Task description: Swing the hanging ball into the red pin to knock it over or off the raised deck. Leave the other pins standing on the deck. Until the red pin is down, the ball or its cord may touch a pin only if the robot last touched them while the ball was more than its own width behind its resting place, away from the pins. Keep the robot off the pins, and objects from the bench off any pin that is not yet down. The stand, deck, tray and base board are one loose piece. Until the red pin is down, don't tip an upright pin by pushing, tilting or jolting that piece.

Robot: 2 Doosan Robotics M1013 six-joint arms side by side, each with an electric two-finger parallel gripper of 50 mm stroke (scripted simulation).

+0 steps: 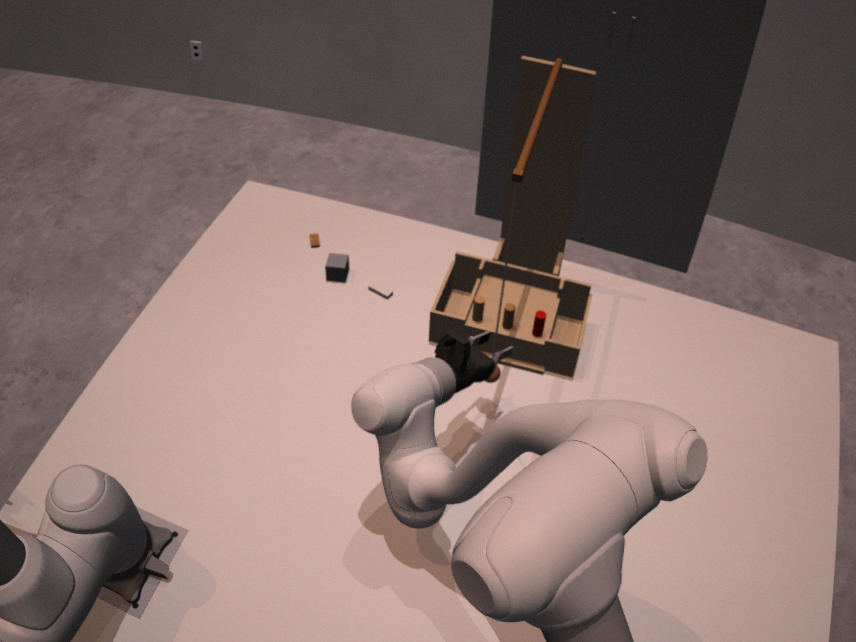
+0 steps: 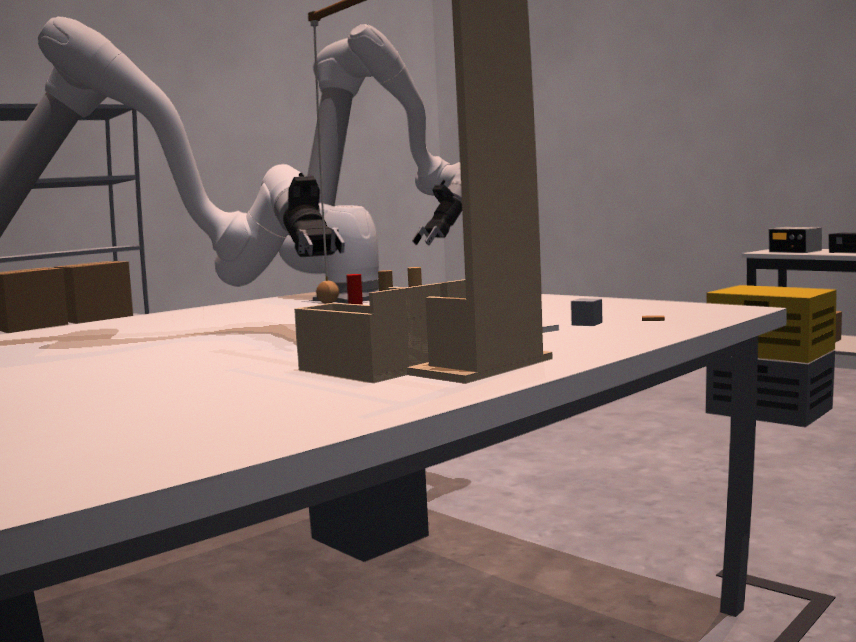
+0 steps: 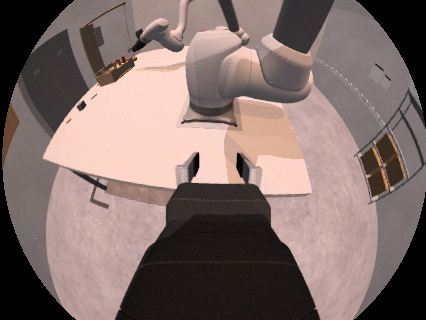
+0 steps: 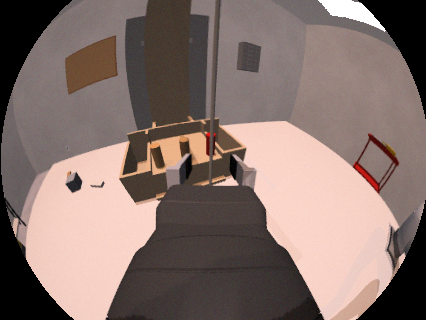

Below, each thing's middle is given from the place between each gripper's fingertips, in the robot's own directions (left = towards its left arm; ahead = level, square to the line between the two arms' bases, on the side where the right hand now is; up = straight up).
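My right gripper (image 2: pixel 327 248) is 25 cm short of the dark cube (image 2: pixel 584 311) and 46 cm to the right of it, and I see that the gripper is also 17 cm above it.
As for my left hand (image 2: pixel 420 243), it is 93 cm short of the dark cube, 43 cm to the left of it and 13 cm above it.
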